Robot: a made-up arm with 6 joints. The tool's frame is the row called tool. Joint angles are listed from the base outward.
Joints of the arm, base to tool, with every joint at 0 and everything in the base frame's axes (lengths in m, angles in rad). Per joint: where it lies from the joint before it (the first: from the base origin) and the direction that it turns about. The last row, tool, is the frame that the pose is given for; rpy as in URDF.
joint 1: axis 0 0 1 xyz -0.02 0.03 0.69
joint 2: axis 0 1 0 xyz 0.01 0.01 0.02
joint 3: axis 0 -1 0 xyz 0.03 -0.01 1.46
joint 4: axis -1 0 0 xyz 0.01 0.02 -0.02
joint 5: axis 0 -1 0 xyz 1.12 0.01 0.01
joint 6: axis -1 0 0 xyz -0.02 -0.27 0
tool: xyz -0.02 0 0 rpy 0.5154 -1.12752 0.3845
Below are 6 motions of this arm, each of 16 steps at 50 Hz.
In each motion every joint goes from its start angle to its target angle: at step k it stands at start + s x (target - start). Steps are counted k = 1, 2, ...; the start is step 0. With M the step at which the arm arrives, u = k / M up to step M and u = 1 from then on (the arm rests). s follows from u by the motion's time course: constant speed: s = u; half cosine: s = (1 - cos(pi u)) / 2; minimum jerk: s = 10 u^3 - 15 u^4 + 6 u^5.
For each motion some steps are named. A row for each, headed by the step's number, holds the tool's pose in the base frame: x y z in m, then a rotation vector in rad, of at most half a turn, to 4 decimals.
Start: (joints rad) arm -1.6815 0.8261 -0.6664 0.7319 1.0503 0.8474
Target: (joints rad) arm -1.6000 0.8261 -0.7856 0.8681 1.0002 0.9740
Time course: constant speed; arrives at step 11
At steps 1, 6, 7, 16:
1: -0.3427 -1.2600 0.5793 0.0064 -0.1994 0.0223
6: -0.2811 -1.2250 0.5704 0.0597 -0.1475 0.1438
7: -0.2690 -1.2175 0.5688 0.0697 -0.1376 0.1686
16: -0.2217 -1.1861 0.5633 0.1079 -0.0995 0.2695

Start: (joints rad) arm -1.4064 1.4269 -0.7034 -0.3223 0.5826 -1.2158
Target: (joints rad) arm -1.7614 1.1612 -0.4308 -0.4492 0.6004 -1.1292
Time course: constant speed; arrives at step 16
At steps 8, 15, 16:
8: -0.2492 -0.9519 0.0662 0.3838 -1.5855 -2.5094
15: -0.4225 -1.0862 0.1539 0.1611 -1.9391 -2.3949
16: -0.4511 -1.1025 0.1702 0.1243 -1.9865 -2.3741

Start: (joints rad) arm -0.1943 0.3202 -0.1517 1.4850 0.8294 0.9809
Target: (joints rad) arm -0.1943 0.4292 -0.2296 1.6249 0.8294 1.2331
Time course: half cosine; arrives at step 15
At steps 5, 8, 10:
5: 1.5588 -0.2936 1.7331 -1.2238 -0.0589 2.0422
8: 1.5848 -0.2876 1.6558 -1.2655 0.0008 2.1127
10: 1.5996 -0.2831 1.6049 -1.2926 0.0363 2.1605

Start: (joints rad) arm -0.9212 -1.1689 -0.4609 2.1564 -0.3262 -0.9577
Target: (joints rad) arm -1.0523 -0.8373 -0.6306 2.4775 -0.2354 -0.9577
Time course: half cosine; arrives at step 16
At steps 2, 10, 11, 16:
2: -0.2248 0.6105 2.1603 -1.2434 -0.6868 -0.1813
10: 0.0720 0.3015 2.1173 -1.1115 -0.2457 -0.1268
11: 0.1043 0.2607 2.1025 -1.0884 -0.1906 -0.1159
16: 0.1795 0.1579 2.0560 -1.0235 -0.0531 -0.0843

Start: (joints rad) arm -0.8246 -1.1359 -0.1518 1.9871 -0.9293 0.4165
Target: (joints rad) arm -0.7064 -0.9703 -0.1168 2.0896 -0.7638 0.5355
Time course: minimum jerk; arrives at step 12
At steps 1, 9, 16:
1: -0.4807 0.7687 2.3853 -1.3766 0.2479 -1.0453
9: -0.3705 0.5755 2.5011 -1.4846 0.4699 -0.7942
16: -0.3546 0.5543 2.5125 -1.4982 0.4945 -0.7639

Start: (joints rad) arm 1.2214 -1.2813 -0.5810 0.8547 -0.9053 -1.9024
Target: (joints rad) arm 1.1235 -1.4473 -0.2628 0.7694 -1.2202 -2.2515
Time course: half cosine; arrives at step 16
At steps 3, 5, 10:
3: -0.1548 -0.6751 2.0324 2.1413 -0.8104 0.1446
5: -0.1876 -0.7382 2.0440 2.2066 -0.8359 0.0518
10: -0.3172 -0.9592 2.0512 2.4256 -0.8964 -0.2683

